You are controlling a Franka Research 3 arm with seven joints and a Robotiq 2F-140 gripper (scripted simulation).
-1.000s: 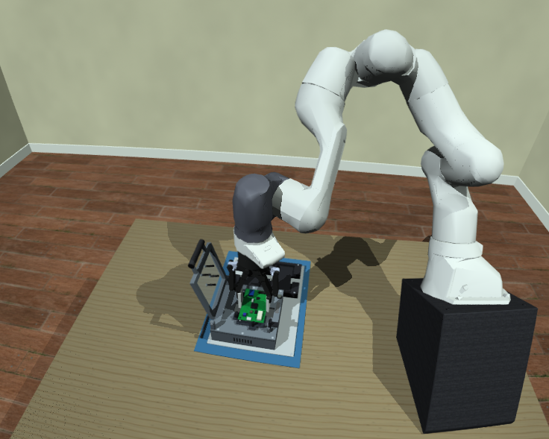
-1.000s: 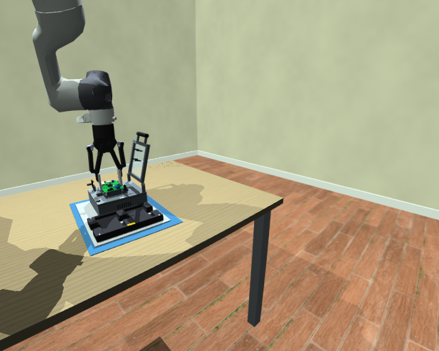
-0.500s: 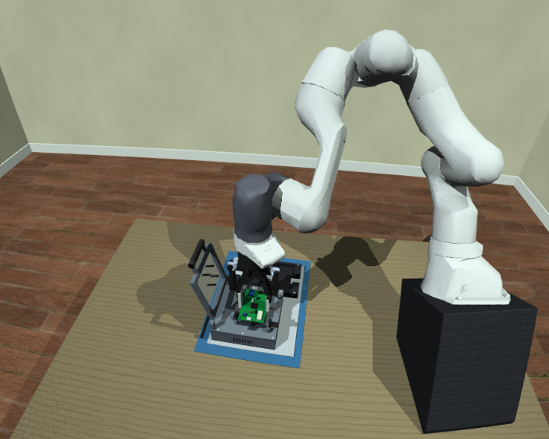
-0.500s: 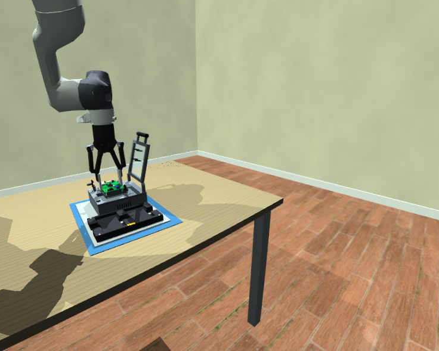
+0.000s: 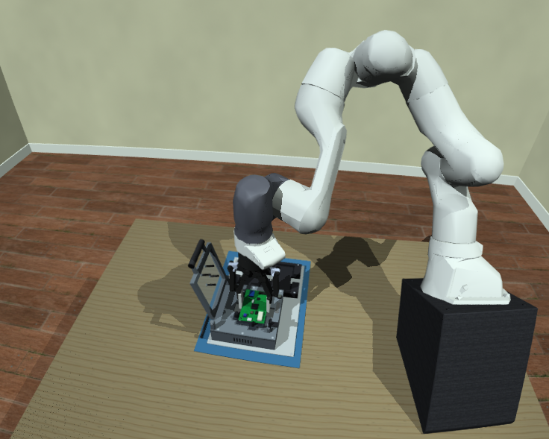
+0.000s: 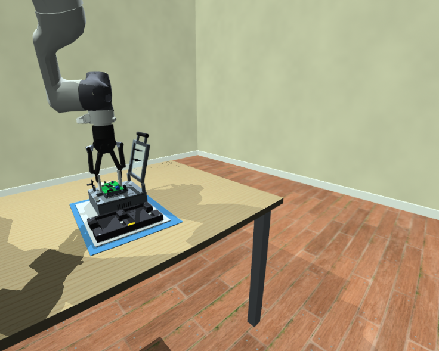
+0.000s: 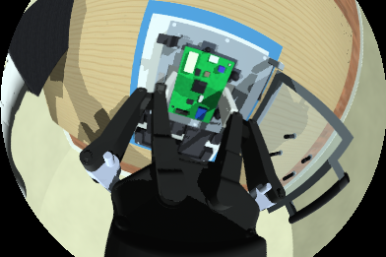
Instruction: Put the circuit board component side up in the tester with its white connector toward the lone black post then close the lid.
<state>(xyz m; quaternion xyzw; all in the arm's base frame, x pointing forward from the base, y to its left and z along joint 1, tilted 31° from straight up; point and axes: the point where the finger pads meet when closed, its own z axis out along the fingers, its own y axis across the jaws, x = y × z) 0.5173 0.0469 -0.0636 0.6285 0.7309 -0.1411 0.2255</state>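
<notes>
Right now my hand is 2 cm above the green circuit board. From my hand the other things lie so: lid (13 cm ahead, 1 cm to the left, 8 cm above).
</notes>
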